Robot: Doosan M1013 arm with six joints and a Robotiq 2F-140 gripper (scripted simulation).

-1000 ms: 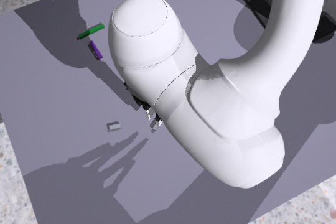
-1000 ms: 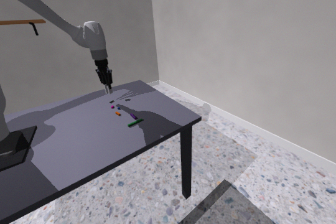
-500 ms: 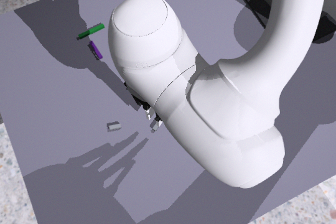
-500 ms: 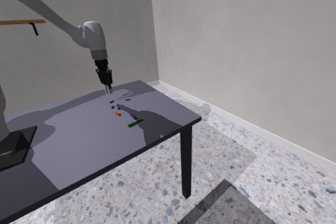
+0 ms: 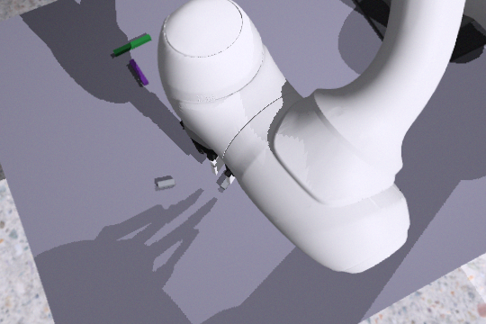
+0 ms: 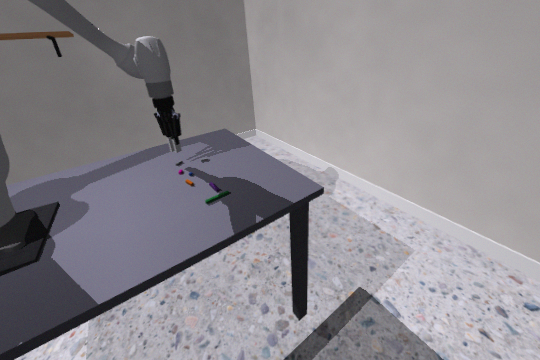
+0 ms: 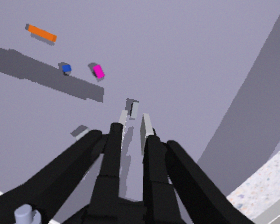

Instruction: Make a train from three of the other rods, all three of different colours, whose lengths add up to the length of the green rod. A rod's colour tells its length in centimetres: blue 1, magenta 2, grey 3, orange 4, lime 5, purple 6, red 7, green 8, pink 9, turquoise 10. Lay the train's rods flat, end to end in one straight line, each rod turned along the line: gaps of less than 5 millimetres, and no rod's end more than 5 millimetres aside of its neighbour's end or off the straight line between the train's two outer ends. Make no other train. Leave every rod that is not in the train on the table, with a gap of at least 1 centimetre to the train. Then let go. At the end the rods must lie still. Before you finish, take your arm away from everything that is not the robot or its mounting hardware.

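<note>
The blue rod lies 140 mm to the right of my hand and 90 mm below it. Also, from my hand: magenta rod 90 mm to the right, 90 mm below, 20 mm behind; then orange rod 190 mm to the right, 90 mm below, 20 mm behind; then purple rod 290 mm to the right, 90 mm below, 30 mm ahead.
</note>
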